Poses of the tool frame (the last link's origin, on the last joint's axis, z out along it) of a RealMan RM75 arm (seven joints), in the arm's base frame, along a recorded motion.
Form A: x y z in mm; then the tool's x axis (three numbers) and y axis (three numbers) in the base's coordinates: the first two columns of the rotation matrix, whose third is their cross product.
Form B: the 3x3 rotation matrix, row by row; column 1 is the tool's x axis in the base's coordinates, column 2 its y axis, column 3 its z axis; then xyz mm. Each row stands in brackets. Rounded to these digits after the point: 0 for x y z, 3 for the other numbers.
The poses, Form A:
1: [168 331 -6 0.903 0.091 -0.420 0.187 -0.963 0.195]
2: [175 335 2 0.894 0.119 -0.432 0.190 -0.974 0.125]
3: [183 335 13 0.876 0.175 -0.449 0.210 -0.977 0.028]
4: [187 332 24 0.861 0.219 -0.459 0.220 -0.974 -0.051]
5: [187 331 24 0.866 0.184 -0.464 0.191 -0.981 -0.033]
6: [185 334 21 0.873 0.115 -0.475 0.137 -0.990 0.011]
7: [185 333 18 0.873 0.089 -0.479 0.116 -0.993 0.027]
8: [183 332 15 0.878 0.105 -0.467 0.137 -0.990 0.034]
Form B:
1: [[0.903 0.187 -0.387], [0.091 -0.963 -0.255], [-0.420 0.195 -0.887]], [168 331 -6]
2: [[0.894 0.190 -0.406], [0.119 -0.974 -0.194], [-0.432 0.125 -0.893]], [175 335 2]
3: [[0.876 0.210 -0.434], [0.175 -0.977 -0.119], [-0.449 0.028 -0.893]], [183 335 13]
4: [[0.861 0.220 -0.458], [0.219 -0.974 -0.057], [-0.459 -0.051 -0.887]], [187 332 24]
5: [[0.866 0.191 -0.461], [0.184 -0.981 -0.060], [-0.464 -0.033 -0.885]], [187 331 24]
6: [[0.873 0.137 -0.469], [0.115 -0.990 -0.075], [-0.475 0.011 -0.880]], [185 334 21]
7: [[0.873 0.116 -0.473], [0.089 -0.993 -0.079], [-0.479 0.027 -0.877]], [185 333 18]
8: [[0.878 0.137 -0.459], [0.105 -0.990 -0.094], [-0.467 0.034 -0.884]], [183 332 15]
